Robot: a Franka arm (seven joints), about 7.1 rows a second.
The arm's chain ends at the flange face. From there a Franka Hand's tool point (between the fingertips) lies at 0.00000 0.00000 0.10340 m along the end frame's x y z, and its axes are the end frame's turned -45 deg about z.
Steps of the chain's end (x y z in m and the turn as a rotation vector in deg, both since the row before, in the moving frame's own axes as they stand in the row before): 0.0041 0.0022 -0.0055 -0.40 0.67 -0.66; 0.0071 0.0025 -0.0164 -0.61 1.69 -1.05; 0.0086 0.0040 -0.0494 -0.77 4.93 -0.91; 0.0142 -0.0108 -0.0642 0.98 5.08 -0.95; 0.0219 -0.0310 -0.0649 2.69 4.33 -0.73; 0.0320 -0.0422 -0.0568 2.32 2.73 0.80; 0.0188 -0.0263 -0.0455 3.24 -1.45 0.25; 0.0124 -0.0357 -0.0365 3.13 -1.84 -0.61
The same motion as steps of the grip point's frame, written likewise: 0.0017 0.0058 -0.0055 -0.76 0.19 -0.66; 0.0047 0.0097 -0.0165 -1.63 0.76 -1.05; 0.0086 0.0161 -0.0498 -4.03 2.94 -0.91; 0.0254 0.0076 -0.0646 -2.90 4.29 -0.95; 0.0464 -0.0044 -0.0653 -1.16 4.96 -0.73; 0.0589 -0.0066 -0.0570 -0.29 3.57 0.80; 0.0342 -0.0113 -0.0457 3.32 1.27 0.25; 0.0356 -0.0228 -0.0367 3.51 0.91 -0.61
